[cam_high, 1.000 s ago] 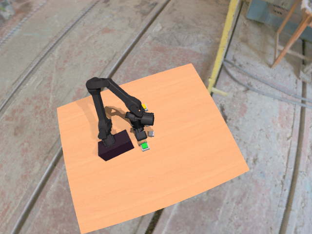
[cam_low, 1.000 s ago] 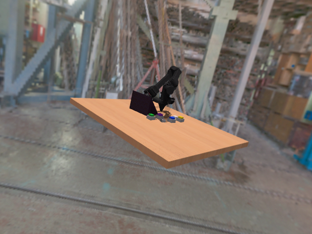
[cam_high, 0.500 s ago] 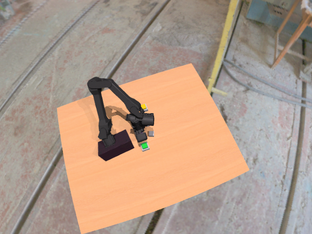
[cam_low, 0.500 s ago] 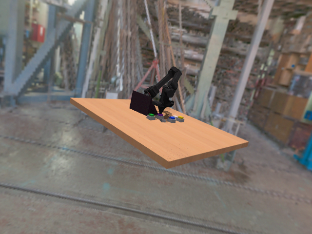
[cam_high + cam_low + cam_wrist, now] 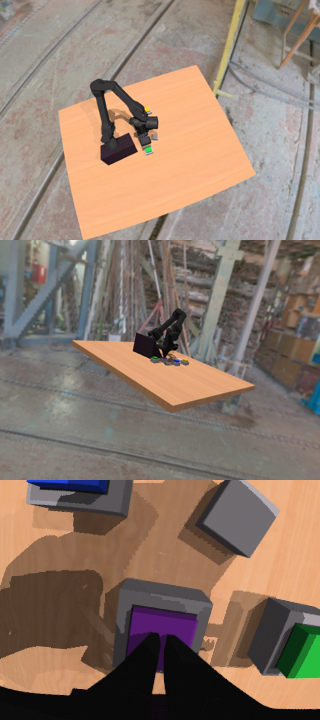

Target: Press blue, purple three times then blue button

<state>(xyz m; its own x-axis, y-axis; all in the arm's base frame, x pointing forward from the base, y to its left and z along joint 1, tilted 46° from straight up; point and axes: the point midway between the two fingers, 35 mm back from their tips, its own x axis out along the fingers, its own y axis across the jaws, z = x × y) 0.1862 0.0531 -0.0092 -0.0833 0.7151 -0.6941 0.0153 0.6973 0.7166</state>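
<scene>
The purple button lies 1 cm below my gripper tip. Also, from my gripper tip: grey block (7 cm ahead, 3 cm to the right, 2 cm below); green button (10 cm to the right); blue button (8 cm ahead, 5 cm to the left).
</scene>
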